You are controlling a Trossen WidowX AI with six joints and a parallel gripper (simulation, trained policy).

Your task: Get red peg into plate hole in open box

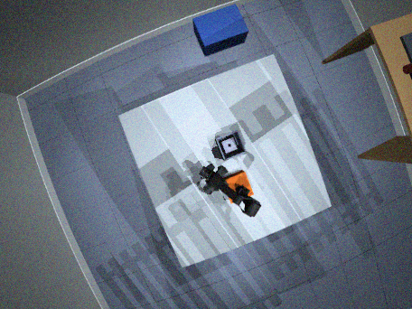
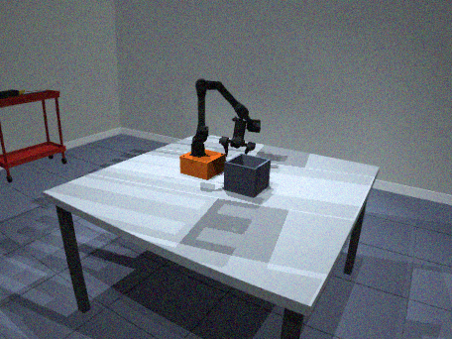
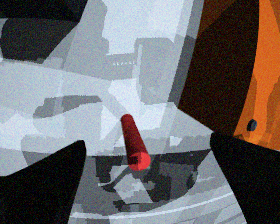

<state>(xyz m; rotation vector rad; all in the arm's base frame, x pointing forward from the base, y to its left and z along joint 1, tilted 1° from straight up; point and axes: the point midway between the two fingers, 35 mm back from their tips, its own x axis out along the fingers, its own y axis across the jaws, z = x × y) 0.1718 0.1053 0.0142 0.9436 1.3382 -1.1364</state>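
Now: gripper tip 1 cm short of the red peg, 1 cm to the right of it and 3 cm above it.
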